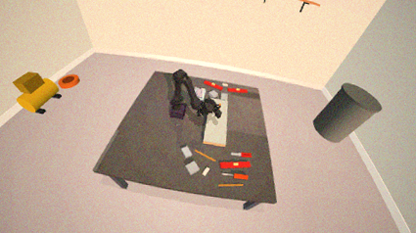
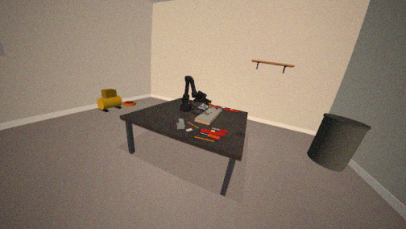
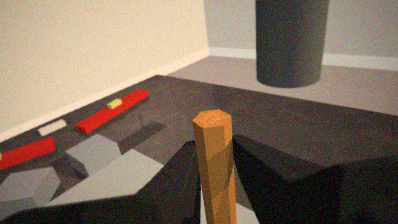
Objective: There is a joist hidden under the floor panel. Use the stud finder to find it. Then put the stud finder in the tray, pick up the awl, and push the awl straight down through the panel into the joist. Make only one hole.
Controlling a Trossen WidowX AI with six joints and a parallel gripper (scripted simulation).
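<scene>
Right now my gripper tip is 60 mm above the awl. From my gripper tip the other things lie so: white tray (350 mm to the left, 190 mm below, 180 mm behind); stud finder (360 mm to the left, 180 mm behind, 150 mm below).
</scene>
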